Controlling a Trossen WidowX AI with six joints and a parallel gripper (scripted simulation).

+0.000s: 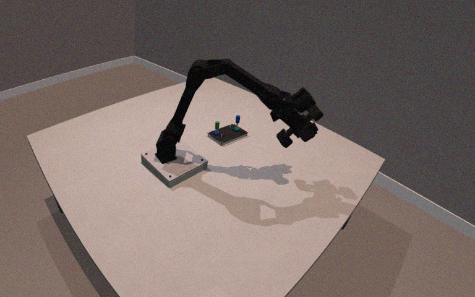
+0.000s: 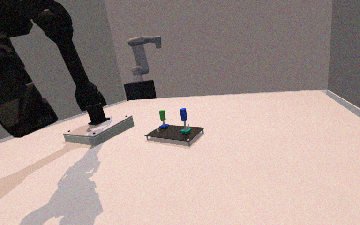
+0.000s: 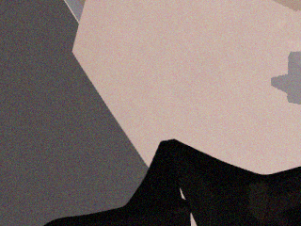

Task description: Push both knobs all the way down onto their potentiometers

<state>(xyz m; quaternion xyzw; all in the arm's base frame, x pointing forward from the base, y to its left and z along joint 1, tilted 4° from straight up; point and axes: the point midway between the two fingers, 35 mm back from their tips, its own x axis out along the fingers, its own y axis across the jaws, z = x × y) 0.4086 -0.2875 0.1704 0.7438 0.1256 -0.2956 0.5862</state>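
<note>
The green knob lies 37 cm to the left of my gripper tip, 14 cm behind it and 11 cm below it. Round my gripper tip: blue knob 35 cm to the left, 10 cm below, 4 cm behind.
</note>
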